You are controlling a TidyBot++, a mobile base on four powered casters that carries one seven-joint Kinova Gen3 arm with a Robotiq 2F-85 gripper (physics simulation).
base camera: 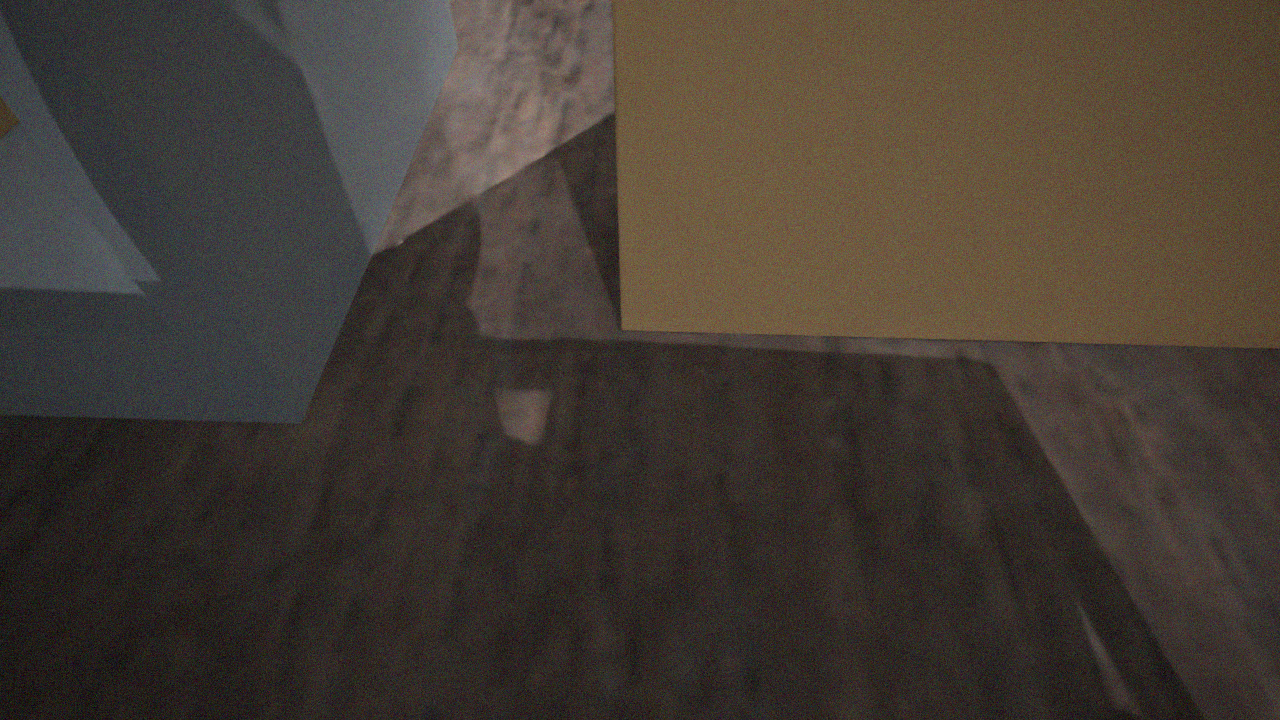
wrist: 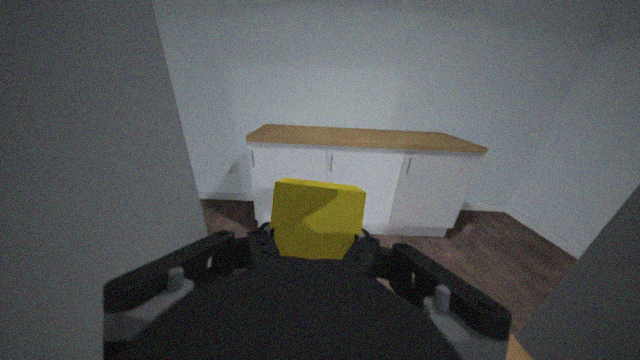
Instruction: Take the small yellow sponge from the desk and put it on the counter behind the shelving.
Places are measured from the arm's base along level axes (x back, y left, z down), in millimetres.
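Pixels of known places: gripper, between the fingertips: (wrist: 315, 230).
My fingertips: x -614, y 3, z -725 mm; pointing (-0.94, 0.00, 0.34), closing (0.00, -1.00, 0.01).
Behind a point stands the place of what it marks.
The yellow sponge (wrist: 318, 217) {y 1, x -590, z -756 mm} is held between the fingertips of my gripper (wrist: 315, 230) {y 3, x -614, z -725 mm} in the wrist view. The gripper is shut on it, and the sponge stands upright in the grip. The counter (wrist: 365, 138) {y -331, x -2038, z -513 mm} has a wooden top and white cabinet doors, and stands against the far wall ahead, some way beyond the sponge. The sponge hides part of the cabinet front. The gripper and the sponge do not show in the base camera view.
A large grey surface (wrist: 90, 125) {y 229, x -671, z -791 mm} rises close on the left in the wrist view, and another grey surface (wrist: 595, 295) {y -583, x -776, z -473 mm} is at the lower right. In the base camera view a tan panel (base camera: 939, 170) {y -126, x -436, z 270 mm} is at upper right and a grey-blue block (base camera: 223, 358) {y 238, x -344, z 339 mm} at left, with dark wooden floor (base camera: 716, 537) {y -23, x -289, z 397 mm} below.
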